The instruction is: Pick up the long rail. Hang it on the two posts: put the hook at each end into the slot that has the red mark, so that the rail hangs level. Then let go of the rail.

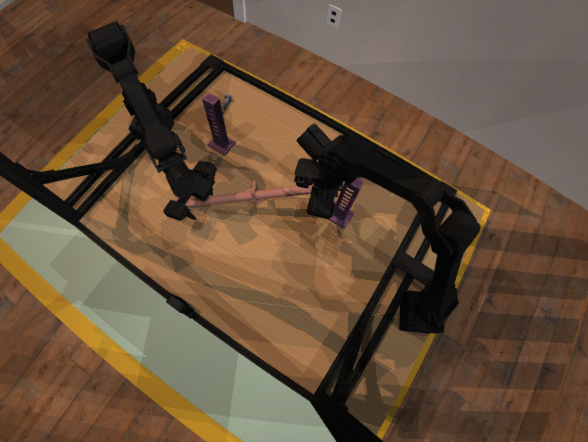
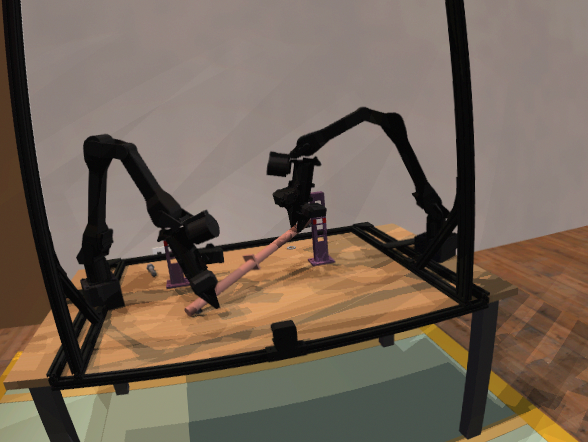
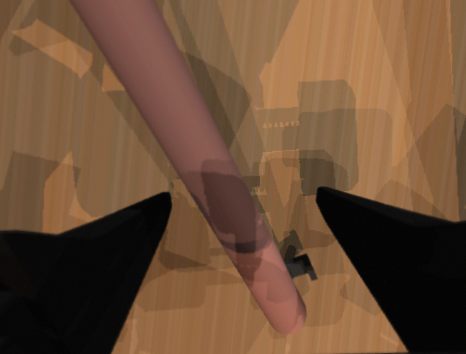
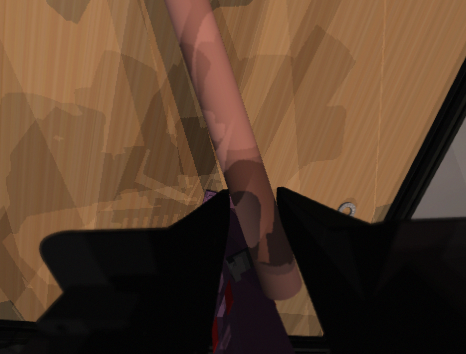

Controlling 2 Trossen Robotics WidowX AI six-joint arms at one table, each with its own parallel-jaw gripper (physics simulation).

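Places are measured from the left arm's base along level axes (x right, y back, z down), in centimetres.
Where they show: left gripper, fingertip midpoint: (image 1: 203,207) (image 2: 214,302) (image 3: 243,196); right gripper, fingertip midpoint: (image 1: 320,188) (image 2: 295,230) (image 4: 252,195); left arm's base, link origin: (image 2: 98,280); right arm's base, link origin: (image 1: 426,311).
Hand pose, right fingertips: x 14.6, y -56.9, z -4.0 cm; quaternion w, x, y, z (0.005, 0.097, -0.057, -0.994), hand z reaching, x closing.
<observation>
Each offset is from my right fingertips to the top centre of the thing. "spot": to the spot under its first point.
The long pink rail (image 1: 227,198) (image 2: 232,276) (image 3: 165,100) (image 4: 220,85) slants down from the right gripper to its low left end near the table. My right gripper (image 4: 252,195) (image 2: 296,227) is shut on it near its raised end. My left gripper (image 3: 243,196) is open, its fingers on either side of the rail near the low end. Dark hooks (image 3: 300,266) (image 4: 239,265) show at both ends. The left purple post {dx -14.7, dy +33.7, dz -10.1 cm} (image 1: 216,122) (image 2: 176,272) stands behind the left gripper. The right purple post {dx +1.5, dy -7.4, dz -10.1 cm} (image 1: 345,202) (image 2: 321,240) stands beside the right gripper, its red mark {spot: dx +2.6, dy -6.7, dz -2.5 cm} (image 2: 318,220) visible.
A grey bolt {dx -30.0, dy +37.1, dz +9.0 cm} (image 1: 227,100) (image 2: 151,270) lies beside the left post. A small metal ring {dx -17.4, dy -9.3, dz +11.1 cm} (image 2: 291,247) (image 4: 347,209) lies behind the rail's raised end. A black frame (image 2: 200,366) borders the table, with a black block (image 2: 284,335) at its front edge.
</observation>
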